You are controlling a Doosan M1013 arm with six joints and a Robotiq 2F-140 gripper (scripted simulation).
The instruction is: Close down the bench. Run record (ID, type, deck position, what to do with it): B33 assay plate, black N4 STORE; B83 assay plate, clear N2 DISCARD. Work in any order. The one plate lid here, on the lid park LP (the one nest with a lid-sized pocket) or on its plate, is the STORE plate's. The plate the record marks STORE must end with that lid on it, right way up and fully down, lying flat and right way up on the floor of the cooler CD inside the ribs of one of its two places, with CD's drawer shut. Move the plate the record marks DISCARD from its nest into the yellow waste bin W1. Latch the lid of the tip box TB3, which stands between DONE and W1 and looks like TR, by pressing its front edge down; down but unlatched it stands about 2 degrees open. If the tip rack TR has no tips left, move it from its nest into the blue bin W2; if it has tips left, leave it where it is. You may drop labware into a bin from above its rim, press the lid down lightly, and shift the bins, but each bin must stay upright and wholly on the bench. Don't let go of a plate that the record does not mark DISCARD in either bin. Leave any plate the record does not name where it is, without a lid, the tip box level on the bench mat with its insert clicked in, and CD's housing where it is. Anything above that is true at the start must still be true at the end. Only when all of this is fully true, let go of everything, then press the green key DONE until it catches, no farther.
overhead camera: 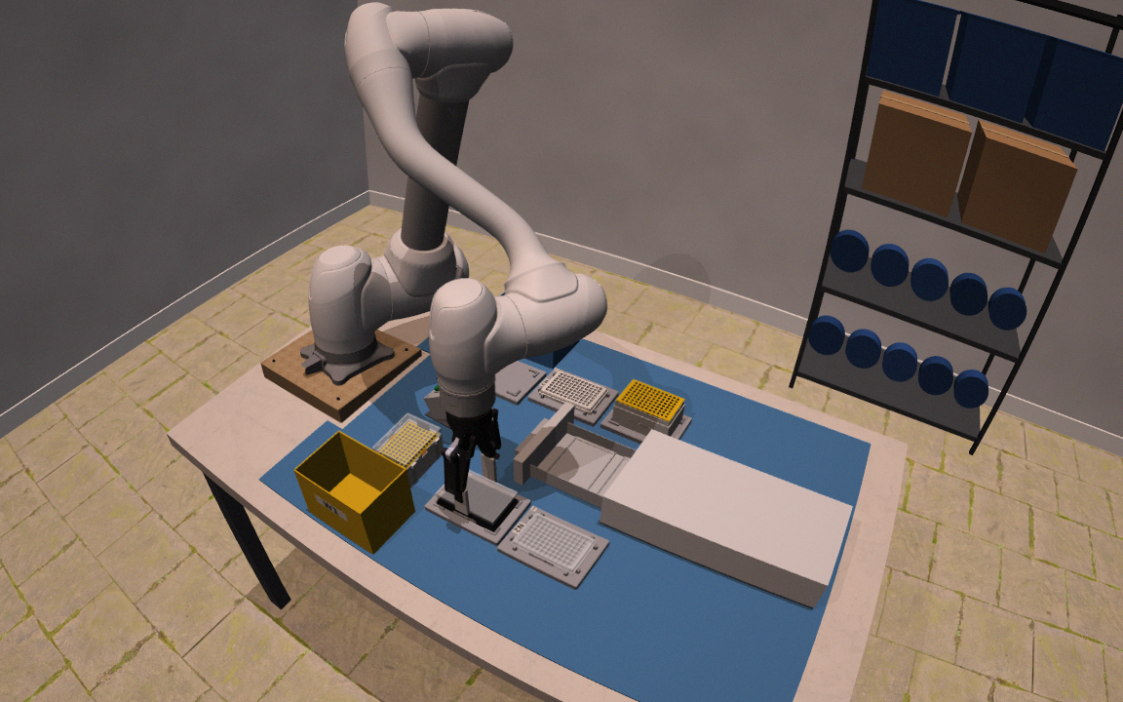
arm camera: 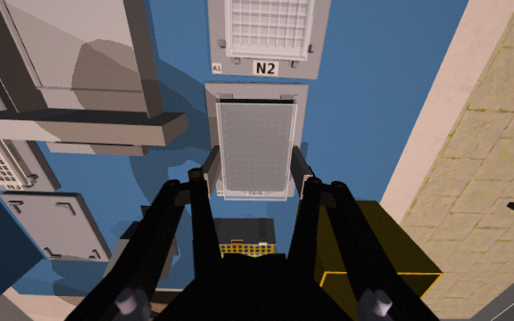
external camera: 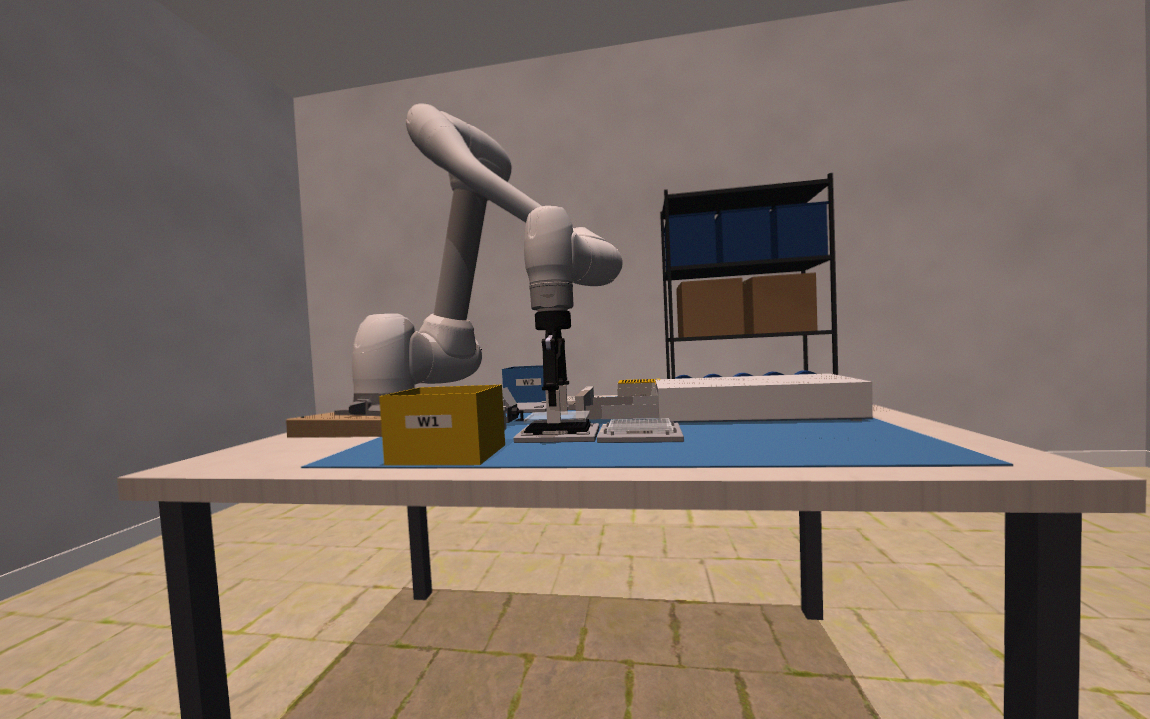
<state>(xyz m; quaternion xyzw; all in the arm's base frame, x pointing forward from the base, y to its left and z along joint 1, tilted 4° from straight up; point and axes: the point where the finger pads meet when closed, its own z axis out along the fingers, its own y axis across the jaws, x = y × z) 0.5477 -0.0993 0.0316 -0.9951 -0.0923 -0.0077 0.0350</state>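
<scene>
The black plate is 40 mm below my hand. Round my hand: nest N4: 60 mm below; then clear plate lid: 20 mm below; then nest N2: 170 mm ahead, 20 mm to the left, 60 mm below.
</scene>
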